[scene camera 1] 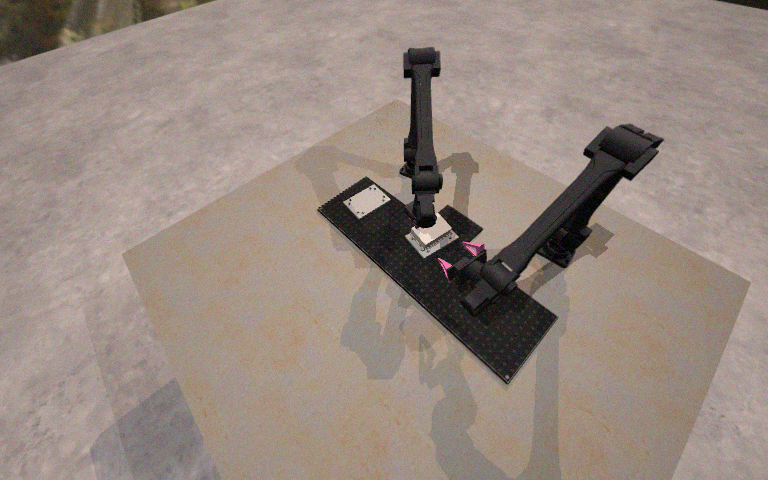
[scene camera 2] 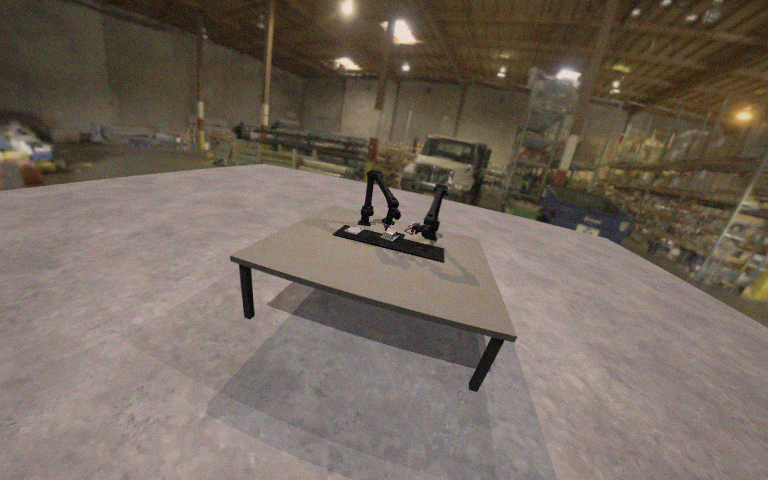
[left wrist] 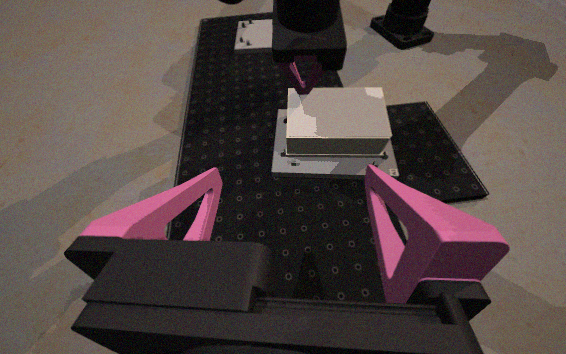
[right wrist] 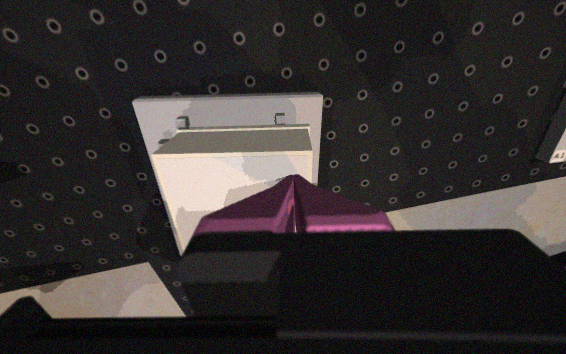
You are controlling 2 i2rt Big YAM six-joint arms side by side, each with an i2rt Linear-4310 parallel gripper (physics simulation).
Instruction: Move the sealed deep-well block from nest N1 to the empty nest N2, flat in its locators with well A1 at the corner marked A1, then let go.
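The white deep-well block sits, looking level, on the middle nest plate. A small corner mark shows at that plate's near right corner in the left wrist view; block well A1 cannot be made out. The other nest is empty, its label A1 partly in the right wrist view. My left gripper is open and empty, short of the block. My right gripper is shut and empty, over or beside the block's far edge; contact is unclear.
Both nests stand on the black perforated board, which lies on the table. The right arm reaches over the board between the nests. The left arm stands over the board's right part.
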